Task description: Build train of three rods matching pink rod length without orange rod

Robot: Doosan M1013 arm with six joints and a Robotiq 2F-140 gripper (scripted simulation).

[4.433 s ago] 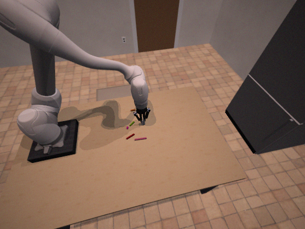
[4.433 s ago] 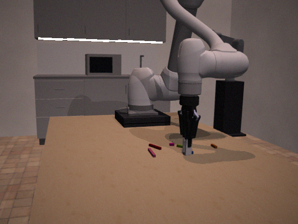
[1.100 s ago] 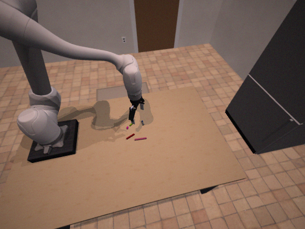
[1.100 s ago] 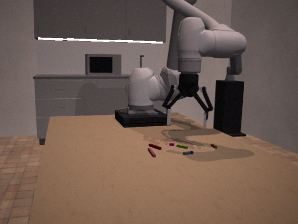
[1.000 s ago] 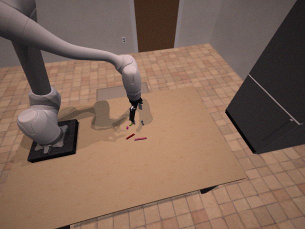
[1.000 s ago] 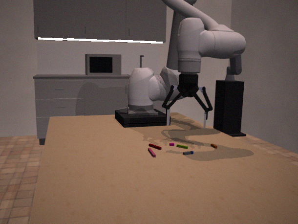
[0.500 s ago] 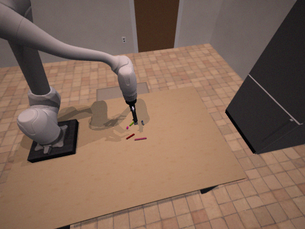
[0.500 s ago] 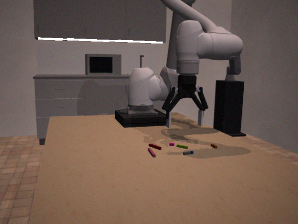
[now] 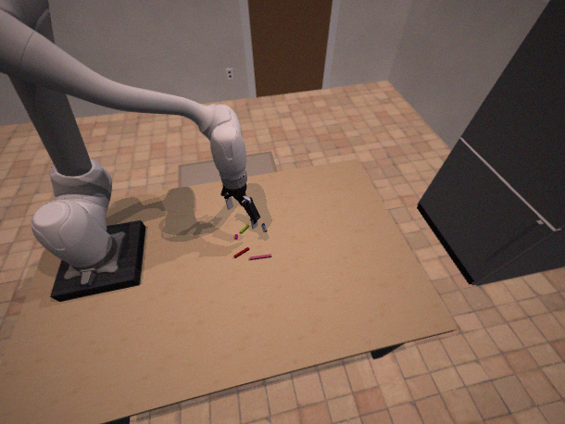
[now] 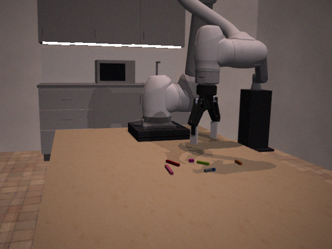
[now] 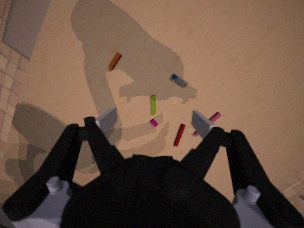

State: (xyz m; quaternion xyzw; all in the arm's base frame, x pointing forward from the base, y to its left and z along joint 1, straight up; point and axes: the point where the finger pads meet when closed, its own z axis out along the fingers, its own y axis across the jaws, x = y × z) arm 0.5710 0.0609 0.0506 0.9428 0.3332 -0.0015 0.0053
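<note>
Right now my hand is 100 mm above the lime rod. Also, from my hand: magenta rod (40 mm behind, 30 mm to the right, 100 mm below); then grey rod (90 mm ahead, 10 mm to the right, 100 mm below); then blue rod (80 mm ahead, 10 mm to the left, 100 mm below).
</note>
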